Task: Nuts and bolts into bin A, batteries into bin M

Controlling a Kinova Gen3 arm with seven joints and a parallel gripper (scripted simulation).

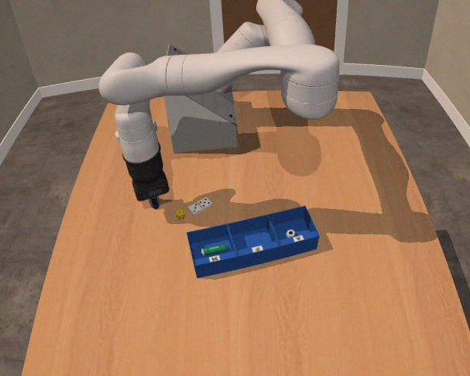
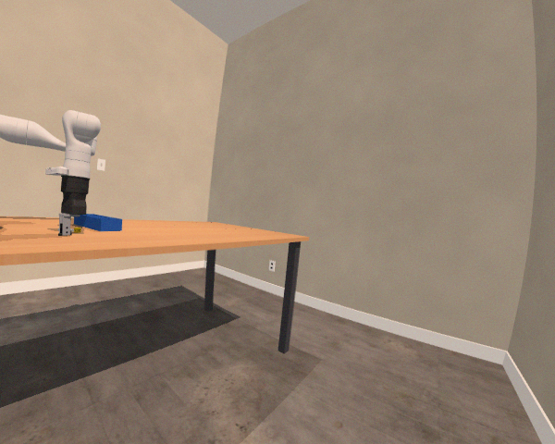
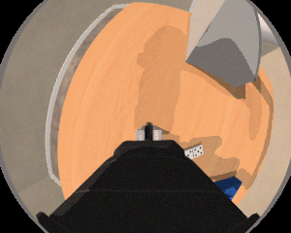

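The black bolt is 1 cm below my hand and 1 cm ahead of it. Also, from my hand: yellow die (6 cm to the left, 5 cm ahead, 1 cm below); green battery (16 cm ahead, 13 cm to the left, 1 cm below); white domino (11 cm to the left, 3 cm ahead, 1 cm below).
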